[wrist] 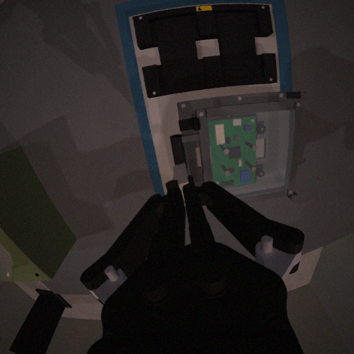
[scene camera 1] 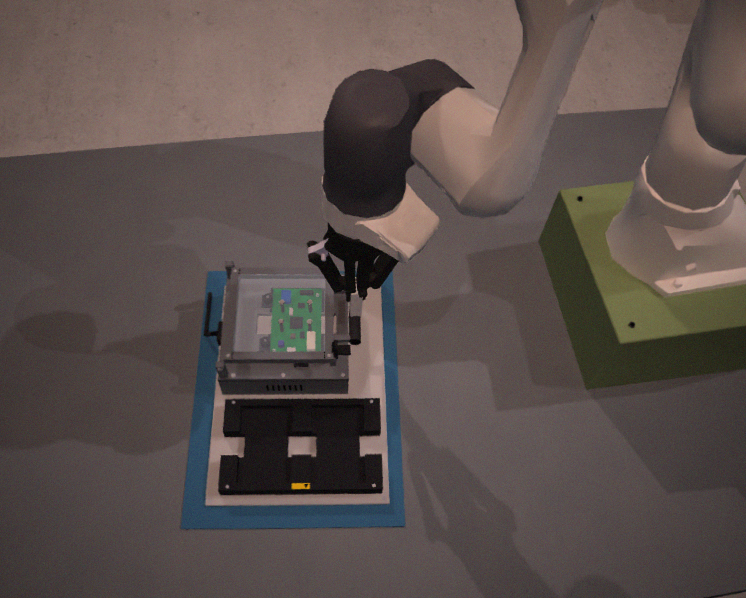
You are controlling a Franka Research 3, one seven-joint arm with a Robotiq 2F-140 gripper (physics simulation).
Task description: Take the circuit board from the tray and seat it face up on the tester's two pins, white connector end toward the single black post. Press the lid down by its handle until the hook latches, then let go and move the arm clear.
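Observation:
The green circuit board (scene camera 1: 296,322) (wrist: 234,152) lies face up in the tester (scene camera 1: 283,383) (wrist: 240,98), its white connector (scene camera 1: 310,340) (wrist: 219,134) at the lower right in the scene view. The clear lid with its grey frame (scene camera 1: 280,356) (wrist: 204,150) lies over the board; whether the hook is latched cannot be told. A black handle bar (scene camera 1: 354,330) (wrist: 177,150) is at the lid's right side in the scene view. My gripper (scene camera 1: 356,295) (wrist: 181,172) is shut and empty, near the bar's upper end in the scene view; contact cannot be told. The pins are hidden.
The black tray (scene camera 1: 264,482) (wrist: 172,86) with a yellow label is beside the tester on a blue-edged mat (scene camera 1: 292,518) (wrist: 135,82), and holds no board. A thin black bar (scene camera 1: 208,314) stands at the tester's left. The green robot base block (scene camera 1: 597,280) is at the right.

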